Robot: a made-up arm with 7 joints.
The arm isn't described. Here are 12 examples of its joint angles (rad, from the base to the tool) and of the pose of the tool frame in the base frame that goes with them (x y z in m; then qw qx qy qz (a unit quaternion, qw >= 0)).
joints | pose
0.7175 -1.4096 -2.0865 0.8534 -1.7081 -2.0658 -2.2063 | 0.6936 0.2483 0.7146 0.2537 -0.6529 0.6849 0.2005
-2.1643 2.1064 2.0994 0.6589 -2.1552 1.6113 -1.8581 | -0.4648 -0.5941 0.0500 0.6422 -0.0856 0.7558 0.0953
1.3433 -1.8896 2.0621 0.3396 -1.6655 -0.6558 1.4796 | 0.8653 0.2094 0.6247 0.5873 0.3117 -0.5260 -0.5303
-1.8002 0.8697 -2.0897 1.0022 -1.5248 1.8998 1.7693 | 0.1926 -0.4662 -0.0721 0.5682 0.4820 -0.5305 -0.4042
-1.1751 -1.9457 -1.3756 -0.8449 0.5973 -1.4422 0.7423 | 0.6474 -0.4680 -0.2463 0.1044 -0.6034 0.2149 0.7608
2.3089 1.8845 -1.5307 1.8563 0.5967 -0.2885 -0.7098 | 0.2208 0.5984 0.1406 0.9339 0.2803 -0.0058 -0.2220
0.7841 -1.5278 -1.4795 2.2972 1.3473 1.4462 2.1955 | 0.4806 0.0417 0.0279 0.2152 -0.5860 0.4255 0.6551
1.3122 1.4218 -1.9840 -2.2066 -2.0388 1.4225 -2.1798 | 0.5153 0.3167 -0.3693 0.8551 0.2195 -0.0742 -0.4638
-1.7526 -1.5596 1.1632 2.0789 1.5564 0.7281 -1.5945 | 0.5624 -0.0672 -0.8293 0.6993 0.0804 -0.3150 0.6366
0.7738 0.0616 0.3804 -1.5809 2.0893 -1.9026 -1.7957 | 0.6494 0.4442 0.2893 0.3622 0.1117 -0.2039 -0.9026
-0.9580 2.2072 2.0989 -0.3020 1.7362 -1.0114 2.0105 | -0.1204 -0.7257 0.0898 0.6074 -0.6389 0.1658 -0.4420
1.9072 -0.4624 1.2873 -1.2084 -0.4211 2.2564 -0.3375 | 0.2443 0.4047 -0.3672 0.9102 0.2303 -0.2315 -0.2547
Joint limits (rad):
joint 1: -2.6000..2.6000
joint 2: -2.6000..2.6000
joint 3: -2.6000..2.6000
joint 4: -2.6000..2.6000
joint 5: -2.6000..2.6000
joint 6: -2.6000..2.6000
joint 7: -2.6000..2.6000
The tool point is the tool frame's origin. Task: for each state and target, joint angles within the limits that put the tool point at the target. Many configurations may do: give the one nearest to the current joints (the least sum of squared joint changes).
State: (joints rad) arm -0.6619 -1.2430 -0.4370 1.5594 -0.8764 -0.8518 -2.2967
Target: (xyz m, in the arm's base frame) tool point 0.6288 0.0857 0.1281
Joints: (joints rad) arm -0.5178 -1.4698 0.1679 1.9319 -0.7339 -0.8674 -2.5862
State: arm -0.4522 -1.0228 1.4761 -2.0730 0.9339 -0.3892 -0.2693
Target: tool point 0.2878 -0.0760 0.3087
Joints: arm -0.3094 -1.0958 1.5184 -1.8265 0.7301 -0.2318 -0.1903
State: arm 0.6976 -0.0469 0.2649 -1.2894 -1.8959 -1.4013 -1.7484
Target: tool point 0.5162 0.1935 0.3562
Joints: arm 0.3446 -0.1760 0.3410 -1.5322 -2.0466 -1.2316 -1.4190
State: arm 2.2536 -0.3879 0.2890 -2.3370 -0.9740 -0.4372 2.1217
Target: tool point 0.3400 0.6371 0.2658
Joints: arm 2.2338 -0.3216 0.2243 -2.1316 -0.7821 -0.6506 1.9709
